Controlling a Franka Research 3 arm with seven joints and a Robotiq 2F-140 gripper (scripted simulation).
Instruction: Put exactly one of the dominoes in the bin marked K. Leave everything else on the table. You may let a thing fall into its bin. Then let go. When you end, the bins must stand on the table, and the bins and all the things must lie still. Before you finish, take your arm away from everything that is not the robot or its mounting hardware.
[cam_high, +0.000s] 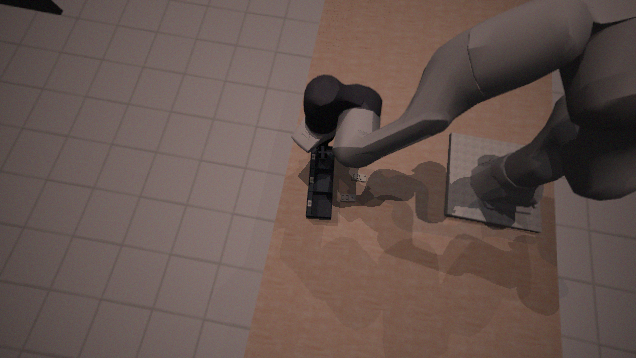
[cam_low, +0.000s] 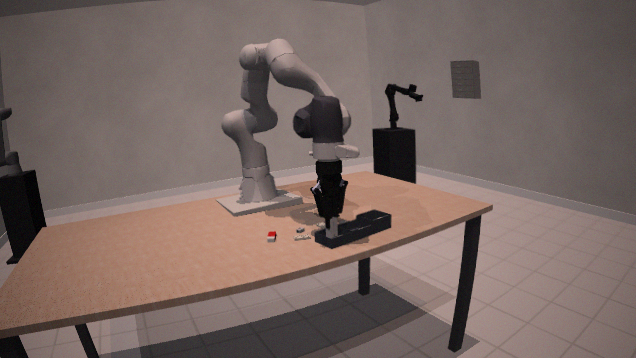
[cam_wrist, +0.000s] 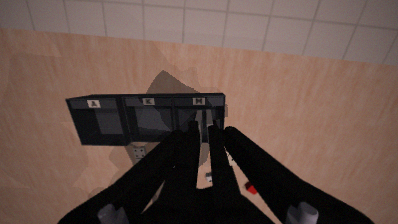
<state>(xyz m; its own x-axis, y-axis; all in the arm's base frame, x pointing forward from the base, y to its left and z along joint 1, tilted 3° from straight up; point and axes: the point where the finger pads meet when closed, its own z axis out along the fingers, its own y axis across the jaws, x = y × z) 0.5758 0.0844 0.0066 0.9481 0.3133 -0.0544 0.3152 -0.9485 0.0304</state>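
Now: the bin 90 mm to the left of my hand, 30 mm below it and 20 mm behind it. From my hand the other things lie so: red-and-white block 160 mm to the right, 120 mm behind, 40 mm below; white domino 130 mm behind, 110 mm to the left, 40 mm below; grey piece 140 mm behind, 60 mm to the right, 40 mm below.
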